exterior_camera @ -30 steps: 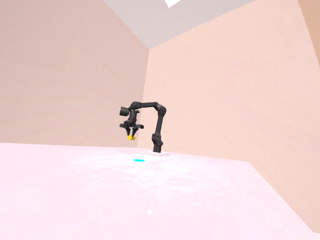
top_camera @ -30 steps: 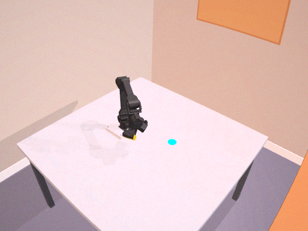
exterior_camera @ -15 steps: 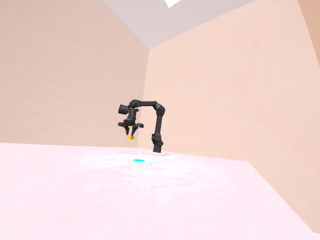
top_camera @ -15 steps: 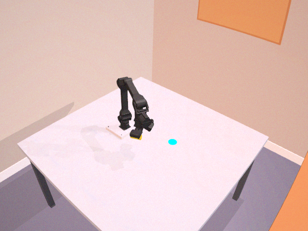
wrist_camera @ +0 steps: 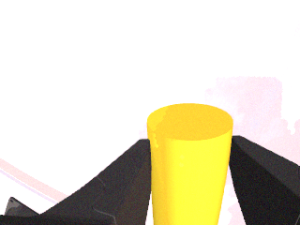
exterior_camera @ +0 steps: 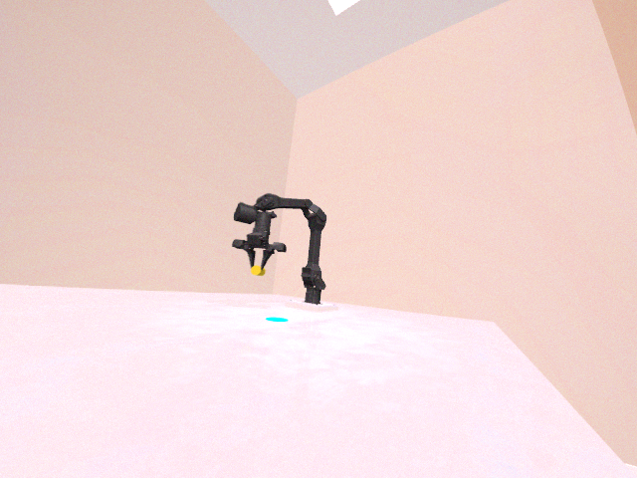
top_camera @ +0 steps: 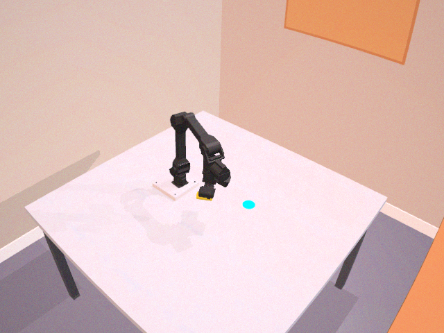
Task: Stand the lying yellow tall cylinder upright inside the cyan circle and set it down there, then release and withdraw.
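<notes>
My gripper tip is now 200 mm to the right of the cyan circle, 130 mm above it and 60 mm short of it. Also, from my gripper tip: yellow cylinder (20 mm behind, 10 mm to the right).
</notes>
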